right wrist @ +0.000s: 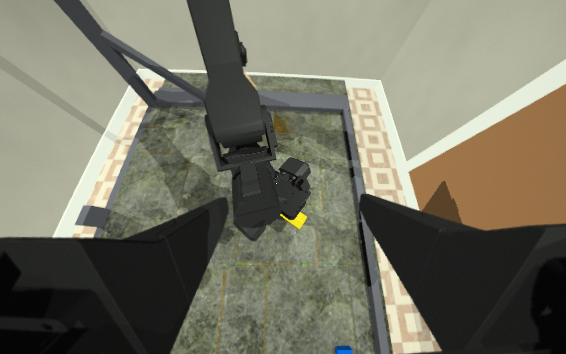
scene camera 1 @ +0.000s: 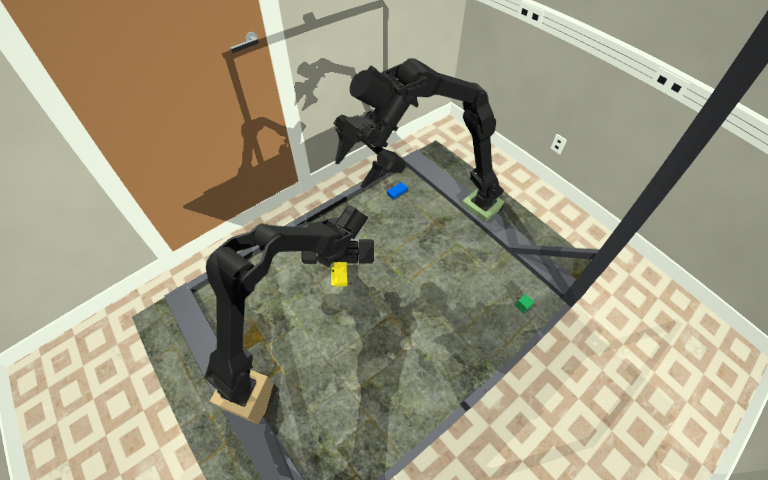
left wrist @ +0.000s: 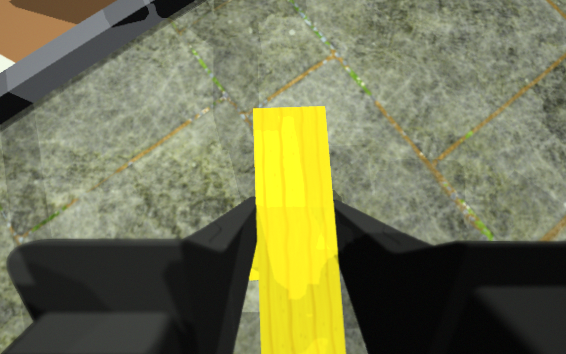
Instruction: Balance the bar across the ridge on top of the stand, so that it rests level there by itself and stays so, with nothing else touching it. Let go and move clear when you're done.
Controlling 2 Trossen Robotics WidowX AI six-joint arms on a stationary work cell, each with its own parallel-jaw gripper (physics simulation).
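Places are measured from the left arm's base along level axes (x right, y back, z down), in centimetres.
Pixels of known places: left gripper, fingertip midpoint: [left wrist: 293, 207]; right gripper, fingertip midpoint: [right wrist: 293, 201] [scene camera 1: 348, 175]; left arm's base, link origin: [scene camera 1: 238, 388]; right arm's base, link origin: [scene camera 1: 483, 201].
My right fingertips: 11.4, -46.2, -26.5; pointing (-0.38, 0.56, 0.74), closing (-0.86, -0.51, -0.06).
Observation:
For each thing: its top centre in the pictures, then the offset to it from my right fingertips, as dx, dy, dz.
- yellow bar, top centre: [left wrist: 299, 277] [right wrist: 277, 204] [scene camera 1: 340, 259] -2.6, +5.4, +27.7
- small yellow piece, top centre: [left wrist: 272, 258] -3.7, +5.9, +31.8
- blue block, top centre: [scene camera 1: 397, 189] +2.7, -31.9, +35.6
- green cube, top centre: [scene camera 1: 526, 301] +49.7, -1.4, +33.9
A yellow bar [scene camera 1: 339, 276] [left wrist: 294, 170] [right wrist: 296, 220] is between the fingers of my left gripper [scene camera 1: 338, 260] [left wrist: 293, 207], its far end sticking out past the fingertips. A small yellow piece [left wrist: 254, 274], which looks like part of the stand, shows below the bar beside the left finger in the left wrist view. The rest of the stand and its ridge are hidden by the bar and gripper, so I cannot tell whether bar and ridge touch. My right gripper [scene camera 1: 353, 170] is open and empty, raised at the back, away from the bar.
A blue block [scene camera 1: 397, 190] [right wrist: 344, 350] lies on the floor mat near the back, below my right gripper. A green cube [scene camera 1: 525, 303] lies at the right. A dark metal frame [scene camera 1: 441, 178] [left wrist: 60, 62] [right wrist: 305, 101] surrounds the work area.

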